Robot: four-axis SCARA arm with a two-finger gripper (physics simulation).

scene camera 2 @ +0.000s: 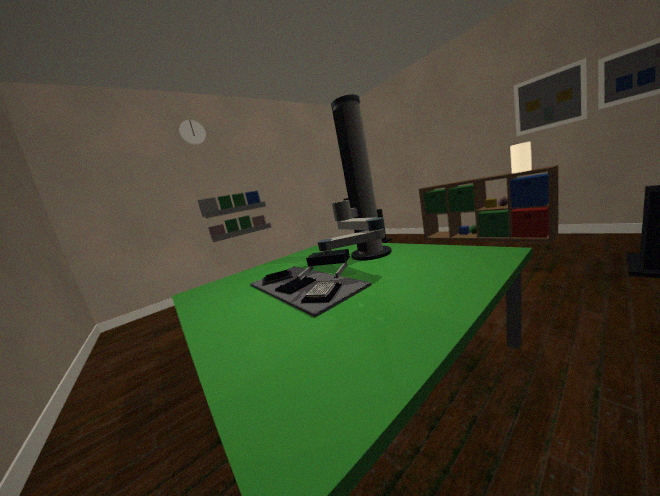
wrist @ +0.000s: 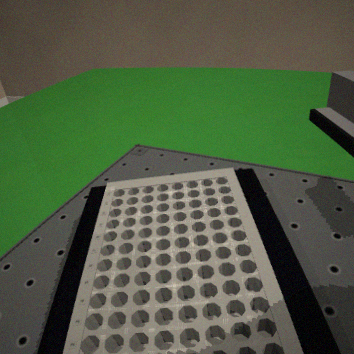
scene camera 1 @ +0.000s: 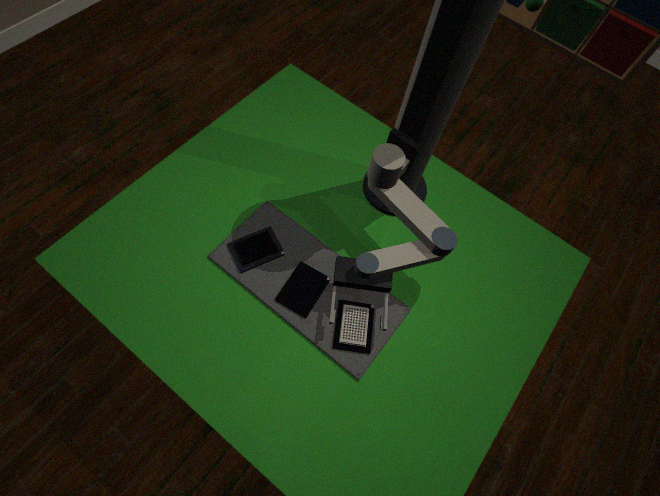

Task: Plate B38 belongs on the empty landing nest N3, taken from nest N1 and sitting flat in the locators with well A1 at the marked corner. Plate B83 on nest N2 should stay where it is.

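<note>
A white 96-well plate [scene camera 1: 353,325] [scene camera 2: 321,289] [wrist: 172,250] lies in a black nest [scene camera 1: 336,344] [scene camera 2: 314,300] [wrist: 270,240] at the right end of the grey board. My gripper [scene camera 1: 357,325] [scene camera 2: 319,277] is open and empty, its fingers spread to either side of this plate and a little above the board. A flat black item [scene camera 1: 303,289] [scene camera 2: 295,285] lies mid-board; a black item with a paler rim [scene camera 1: 256,246] [scene camera 2: 277,276] lies at the far left. Which of these is the empty nest and which holds a dark plate is unclear. Labels and the A1 mark cannot be read.
The grey board [scene camera 1: 356,369] [scene camera 2: 314,310] [wrist: 150,162] lies on the green table top [scene camera 1: 224,330] [scene camera 2: 341,362] [wrist: 190,110]. The arm's column [scene camera 1: 448,69] [scene camera 2: 354,154] stands behind the board. A shelf unit stands by the wall beyond the table.
</note>
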